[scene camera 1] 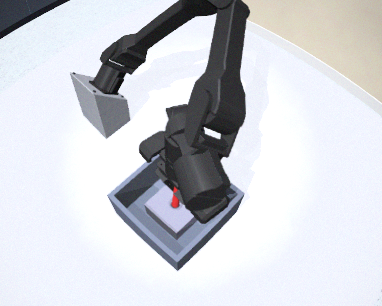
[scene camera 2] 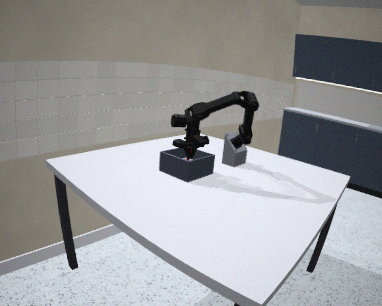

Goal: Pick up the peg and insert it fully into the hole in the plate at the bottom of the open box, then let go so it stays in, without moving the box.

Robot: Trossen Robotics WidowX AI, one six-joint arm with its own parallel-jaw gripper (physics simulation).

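Seen in the pictures: gripper, fingertip midpoint: [scene camera 1: 180, 195] [scene camera 2: 189, 159]; arm's base, origin of the base link: [scene camera 1: 103, 88] [scene camera 2: 235, 143].
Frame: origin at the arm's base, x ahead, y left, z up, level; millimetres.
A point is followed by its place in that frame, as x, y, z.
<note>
The red peg [scene camera 1: 175, 198] {309, -100, -35} [scene camera 2: 188, 159] {311, -91, -53} stands about upright. Its lower end is at the hole in the pale plate [scene camera 1: 171, 220] {325, -133, -64}, with a thin dark edge around it; how deep it sits cannot be told. The plate lies at the bottom of the open grey-blue box [scene camera 1: 150, 239] {327, -197, -31} [scene camera 2: 173, 167] {404, -106, -76}. My gripper [scene camera 1: 174, 187] {309, -84, -49} [scene camera 2: 189, 154] {309, -84, -49} points down into the box and is shut on the upper part of the peg. The wrist hides the fingertips in large part in scene camera 1, and the box wall hides the plate in scene camera 2.
The arm's grey wedge-shaped base mount [scene camera 1: 108, 116] {43, -31, -49} [scene camera 2: 234, 157] {48, 27, -67} stands on the white table [scene camera 1: 60, 225] {120, -305, -122} [scene camera 2: 200, 220] {657, 224, -122}, behind the box at the left in scene camera 1. The box walls rise closely around the gripper on all sides.
</note>
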